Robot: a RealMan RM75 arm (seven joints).
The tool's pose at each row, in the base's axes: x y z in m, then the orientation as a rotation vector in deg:
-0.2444, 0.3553, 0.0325, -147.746, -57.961, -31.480
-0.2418, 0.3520, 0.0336, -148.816, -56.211, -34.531
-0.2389, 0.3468, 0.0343, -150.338, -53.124, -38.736
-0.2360, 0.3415, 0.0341, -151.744, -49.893, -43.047
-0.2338, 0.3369, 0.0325, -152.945, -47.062, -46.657
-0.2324, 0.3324, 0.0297, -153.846, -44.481, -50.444
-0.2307, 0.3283, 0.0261, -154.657, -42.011, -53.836
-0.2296, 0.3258, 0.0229, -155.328, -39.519, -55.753
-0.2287, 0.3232, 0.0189, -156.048, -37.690, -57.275
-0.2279, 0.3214, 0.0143, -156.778, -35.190, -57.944
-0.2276, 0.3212, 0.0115, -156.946, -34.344, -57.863
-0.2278, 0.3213, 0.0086, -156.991, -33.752, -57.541
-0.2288, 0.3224, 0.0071, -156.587, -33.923, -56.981
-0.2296, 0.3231, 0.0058, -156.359, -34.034, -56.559
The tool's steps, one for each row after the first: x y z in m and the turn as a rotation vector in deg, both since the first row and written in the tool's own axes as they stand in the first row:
0.0004, 0.0040, -0.0017, -1.902, 1.651, 0.856
-0.0004, 0.0095, -0.0039, -4.562, 3.983, 2.462
-0.0016, 0.0153, -0.0052, -7.278, 6.364, 4.088
-0.0035, 0.0203, -0.0053, -9.658, 8.299, 5.493
-0.0064, 0.0248, -0.0044, -11.982, 10.344, 6.643
-0.0093, 0.0294, -0.0025, -14.132, 12.147, 7.746
-0.0114, 0.0324, -0.0005, -15.499, 13.259, 9.091
-0.0141, 0.0355, 0.0021, -16.775, 13.998, 10.051
-0.0168, 0.0380, 0.0055, -17.633, 14.442, 11.598
-0.0179, 0.0387, 0.0080, -17.710, 14.483, 12.175
-0.0194, 0.0390, 0.0105, -17.572, 14.422, 12.627
-0.0201, 0.0377, 0.0121, -16.961, 14.327, 12.613
-0.0208, 0.0369, 0.0133, -16.564, 14.219, 12.614

